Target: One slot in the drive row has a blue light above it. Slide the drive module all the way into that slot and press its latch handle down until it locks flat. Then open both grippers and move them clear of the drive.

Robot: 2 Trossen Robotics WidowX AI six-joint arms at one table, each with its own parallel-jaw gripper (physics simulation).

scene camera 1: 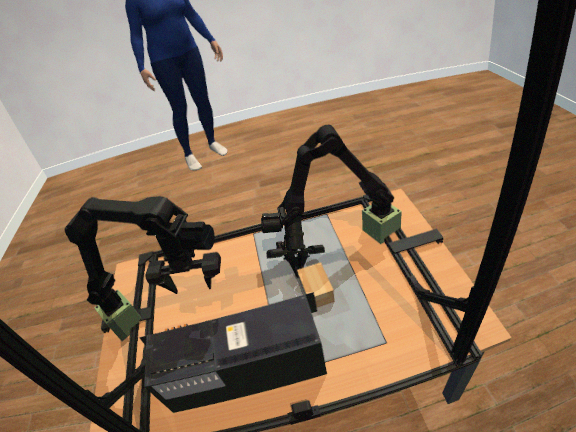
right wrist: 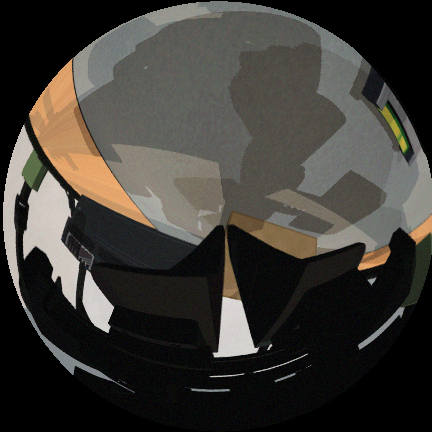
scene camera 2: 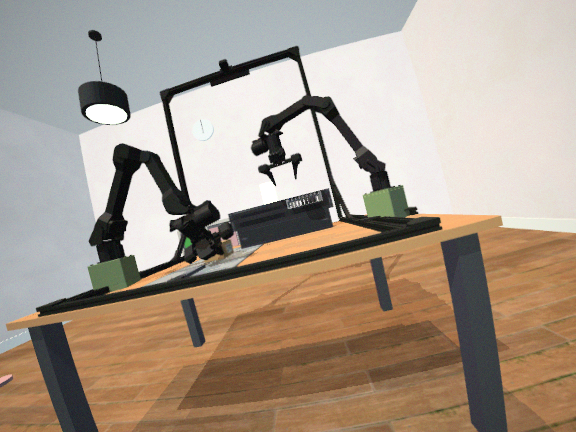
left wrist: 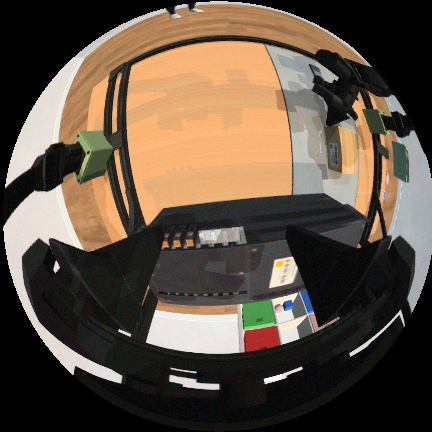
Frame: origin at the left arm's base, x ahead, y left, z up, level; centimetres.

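Where they show: left gripper, fingertip midpoint: (scene camera 1: 193,290) (right wrist: 67,286) (scene camera 2: 285,183) (left wrist: 226,231); right gripper, fingertip midpoint: (scene camera 1: 298,277) (right wrist: 224,231) (scene camera 2: 223,253) (left wrist: 327,125); left arm's base, link origin: (scene camera 1: 112,305) (scene camera 2: 382,190) (left wrist: 77,157); right arm's base, link origin: (scene camera 1: 381,210) (scene camera 2: 112,260).
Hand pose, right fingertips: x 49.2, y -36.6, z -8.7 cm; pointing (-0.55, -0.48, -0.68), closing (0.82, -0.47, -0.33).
Note:
Each offset is from my right fingertips to the top centre of the thing. "pt": to the spot under its first point. Level surfaces: height alone.
The black drive chassis @(dx -33.9, dy -8.6, dz +15.6 cm) (scene camera 1: 280,325) (scene camera 2: 275,225) (left wrist: 200,272) (right wrist: 130,235) stands at the table's near side in scene camera 1. Its drive row @(pt dx -36.7, dy +1.3, dz +11.3 cm) (left wrist: 215,236) shows several orange-marked handles at one end and a small blue spot @(pt dx -34.2, dy +0.8, dz +15.4 cm) (left wrist: 231,245) toward the other. The drive module (right wrist: 396,127), grey with a yellow-green end, lies on the grey mat at the right edge of the right wrist view. My left gripper (scene camera 1: 193,290) (scene camera 2: 285,181) (left wrist: 226,231) is open and empty above the chassis. My right gripper (scene camera 1: 298,272) (left wrist: 327,125) (right wrist: 224,231) is shut, low beside a cardboard box, apart from the module, with nothing visible between its fingertips.
The cardboard box @(dx -0.1, dy -7.5, dz +4.2 cm) (scene camera 1: 316,280) (left wrist: 347,149) (right wrist: 297,244) stands on the grey mat @(dz -1.8 cm) (scene camera 1: 350,325) (left wrist: 306,175) between the right gripper and the chassis's end. Black frame rails (scene camera 1: 395,382) edge the table. A person (scene camera 1: 175,65) stands beyond it.

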